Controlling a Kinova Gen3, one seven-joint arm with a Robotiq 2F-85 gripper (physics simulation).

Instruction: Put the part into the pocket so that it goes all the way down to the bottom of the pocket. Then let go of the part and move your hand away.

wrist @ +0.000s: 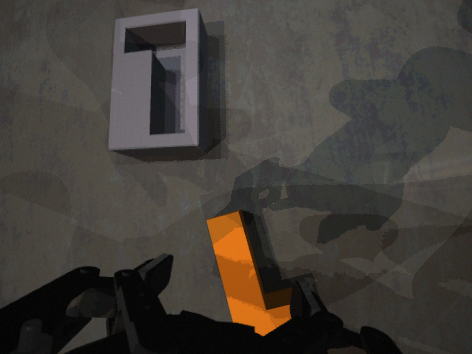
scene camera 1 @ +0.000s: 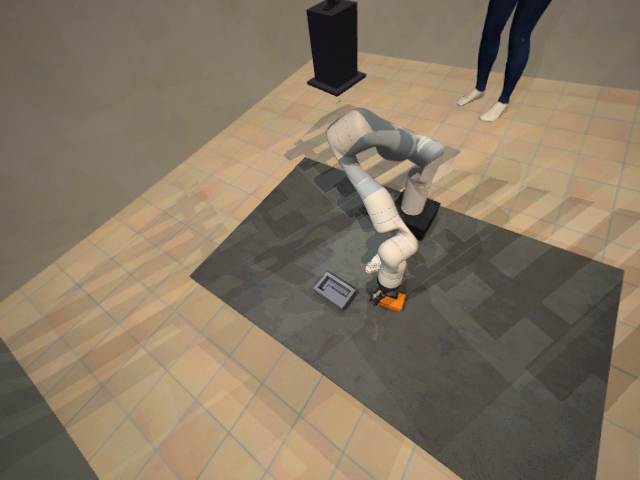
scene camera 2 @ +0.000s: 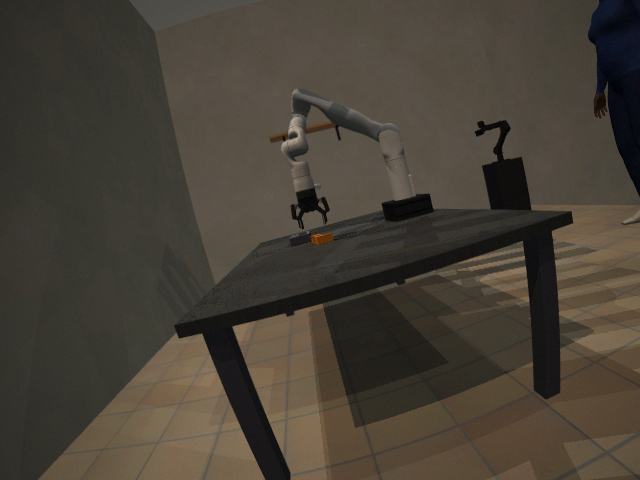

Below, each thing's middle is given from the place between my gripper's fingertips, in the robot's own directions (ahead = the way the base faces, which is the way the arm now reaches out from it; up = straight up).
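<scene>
The orange part (wrist: 248, 303) is 5 cm below my hand, 2 cm behind it and 1 cm to the left of it. There is a grey block (scene camera 1: 335, 291) as well, which is 5 cm below my hand, 10 cm ahead of it and 16 cm to the right of it.
</scene>
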